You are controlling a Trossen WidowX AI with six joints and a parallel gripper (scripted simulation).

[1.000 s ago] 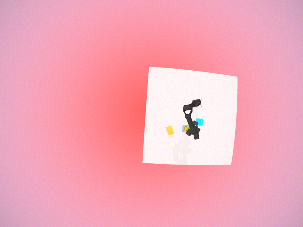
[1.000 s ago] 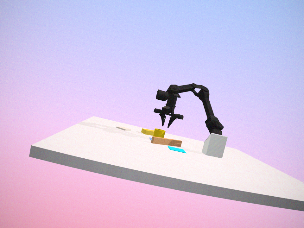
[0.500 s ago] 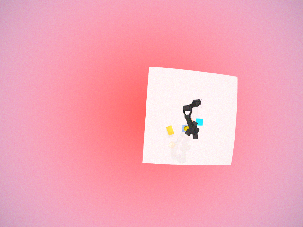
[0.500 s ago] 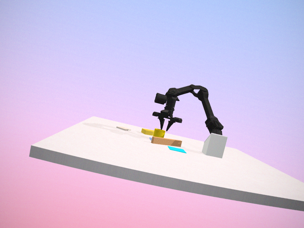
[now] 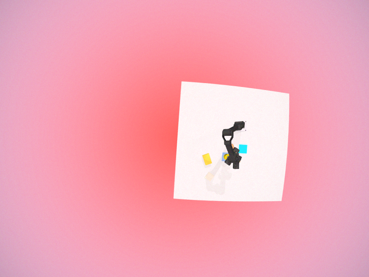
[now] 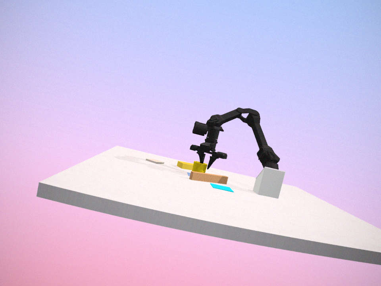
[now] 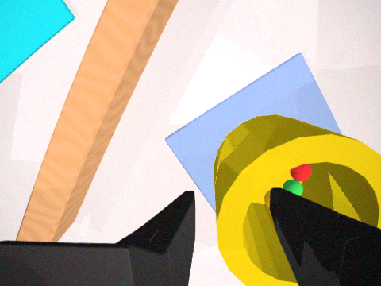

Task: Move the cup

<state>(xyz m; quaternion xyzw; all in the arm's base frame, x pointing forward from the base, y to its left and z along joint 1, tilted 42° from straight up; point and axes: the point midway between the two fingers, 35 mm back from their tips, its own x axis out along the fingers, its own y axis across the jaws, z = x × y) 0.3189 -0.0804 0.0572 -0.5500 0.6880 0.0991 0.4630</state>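
Now: gripper tip 2 cm to the left of the yellow cup, 2 cm short of it and 2 cm above it. From my gripper tip the other things lie so: blue pad (6 cm below, 2 cm to the right, 2 cm ahead); then red marble (4 cm ahead, 3 cm to the right, 3 cm below); then green marble (3 cm to the right, 3 cm below, 3 cm ahead).
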